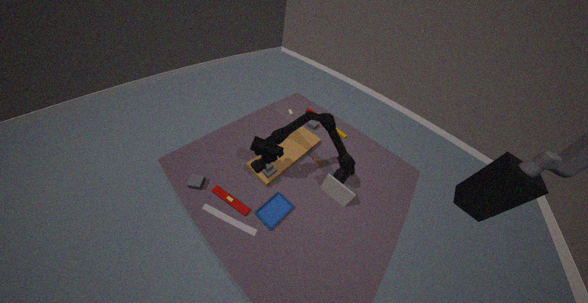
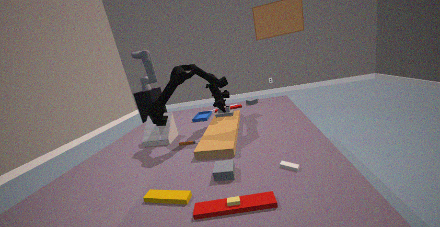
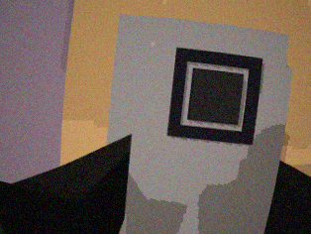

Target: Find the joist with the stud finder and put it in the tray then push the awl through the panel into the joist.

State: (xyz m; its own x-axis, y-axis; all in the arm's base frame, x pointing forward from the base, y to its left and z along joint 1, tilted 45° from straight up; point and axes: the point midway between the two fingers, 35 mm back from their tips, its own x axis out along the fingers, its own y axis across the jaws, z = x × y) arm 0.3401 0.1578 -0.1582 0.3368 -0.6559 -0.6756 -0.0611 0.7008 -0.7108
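Right now my gripper tip is 22 cm past the blue tray, 11 cm to the right of it and 5 cm above it. The rest, counted from my gripper tip: stud finder (2 cm above, 1 cm ahead); then white ruler (31 cm to the left, 11 cm behind, 6 cm below); then awl (31 cm to the right, 14 cm behind, 6 cm below).
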